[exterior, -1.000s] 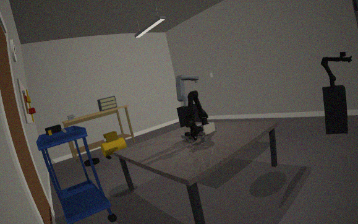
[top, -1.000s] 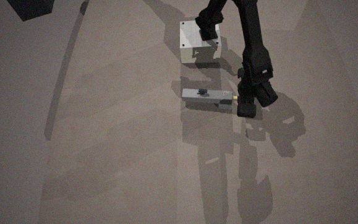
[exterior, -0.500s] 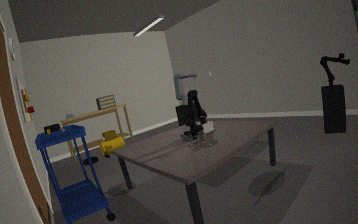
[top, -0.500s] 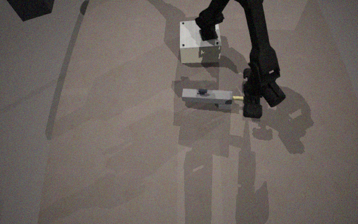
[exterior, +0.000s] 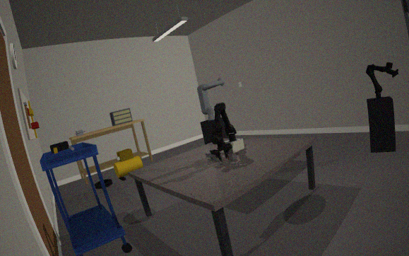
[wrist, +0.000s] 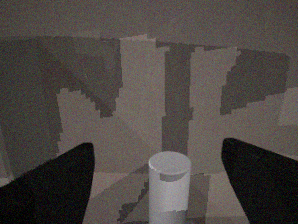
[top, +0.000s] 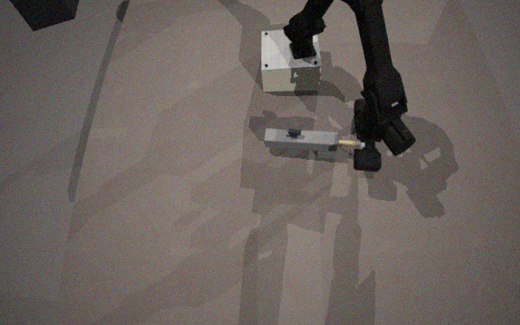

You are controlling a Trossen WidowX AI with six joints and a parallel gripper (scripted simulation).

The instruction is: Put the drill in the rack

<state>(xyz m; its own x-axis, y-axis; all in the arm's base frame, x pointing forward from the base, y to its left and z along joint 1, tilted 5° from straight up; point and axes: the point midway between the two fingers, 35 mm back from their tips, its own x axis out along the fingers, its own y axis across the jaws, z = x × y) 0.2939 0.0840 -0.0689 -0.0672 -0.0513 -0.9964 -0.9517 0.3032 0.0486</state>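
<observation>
The drill is 2 cm behind my gripper tip, 5 cm to the right of it and 3 cm above it. Also, from my gripper tip: dark blue T-shaped key: 5 cm behind, 17 cm to the right, 3 cm above; then grey fixture: 5 cm behind, 14 cm to the right, 1 cm above.
</observation>
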